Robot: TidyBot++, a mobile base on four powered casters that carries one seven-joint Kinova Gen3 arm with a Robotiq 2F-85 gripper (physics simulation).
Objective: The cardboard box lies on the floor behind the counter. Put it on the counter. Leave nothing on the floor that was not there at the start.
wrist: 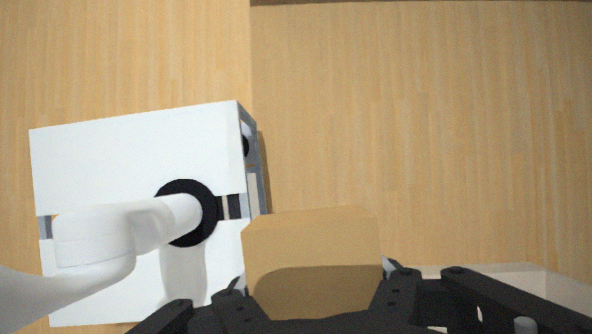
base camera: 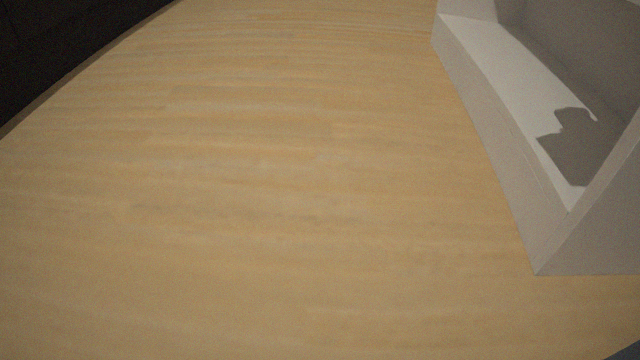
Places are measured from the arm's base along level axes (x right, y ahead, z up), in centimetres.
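Pixels of known places: gripper, between the fingertips: (wrist: 314,276); arm's base, origin of its link: (wrist: 183,213).
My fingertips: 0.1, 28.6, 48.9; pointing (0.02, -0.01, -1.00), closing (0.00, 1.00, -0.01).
Ahead of a thing's pixels: the offset from my fingertips to its top centre, as dx, dy, dz. "pt": to the spot under its first point.
The cardboard box @[+0.9, +0.0, +3.7] (wrist: 312,242) is held at the lower middle of the wrist view, high above the floor, beside the robot's base. My gripper (wrist: 314,276) is shut on it, with a finger against each side; its lower part is hidden by the gripper. Neither the box nor the gripper shows in the base camera view. A pale, open-fronted unit (base camera: 505,160) (wrist: 500,268) stands at the right of the base view and at the lower right of the wrist view, partly behind the gripper. It may be the counter; its top cannot be made out.
The robot's white base (wrist: 135,155) and the arm's white links (wrist: 95,235) fill the left of the wrist view, close to the box. A dark wall or cabinet front @[pt -69.8, +61.0, -79.0] (base camera: 50,45) runs along the left of the base view. A shadow lies inside the pale unit.
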